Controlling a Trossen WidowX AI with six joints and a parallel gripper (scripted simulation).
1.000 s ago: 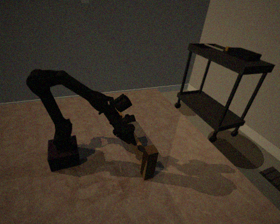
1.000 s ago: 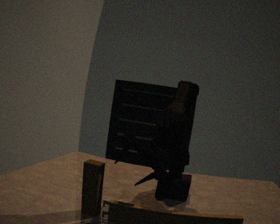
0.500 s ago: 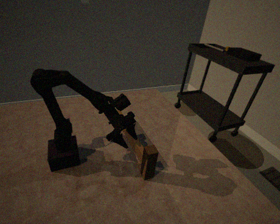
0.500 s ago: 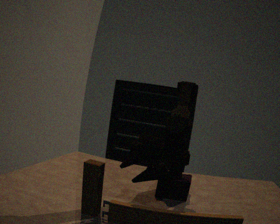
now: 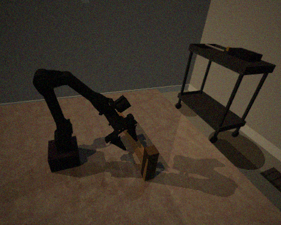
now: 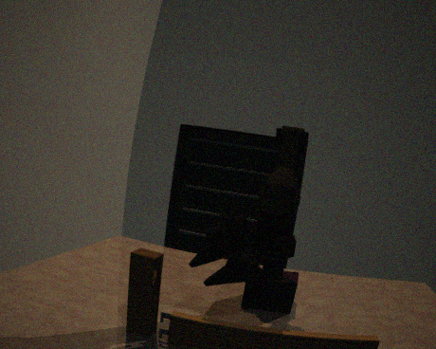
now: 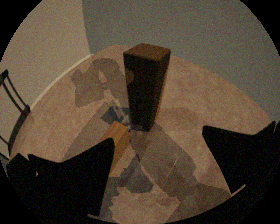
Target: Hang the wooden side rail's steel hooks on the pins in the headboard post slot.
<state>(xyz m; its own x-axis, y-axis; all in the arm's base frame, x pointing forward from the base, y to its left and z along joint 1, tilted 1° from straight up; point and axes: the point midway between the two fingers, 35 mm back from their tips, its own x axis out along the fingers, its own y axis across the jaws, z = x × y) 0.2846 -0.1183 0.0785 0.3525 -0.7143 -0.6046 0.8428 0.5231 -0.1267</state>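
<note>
My gripper tip is 6 cm short of the headboard post, 9 cm to the left of it and 6 cm above it.
</note>
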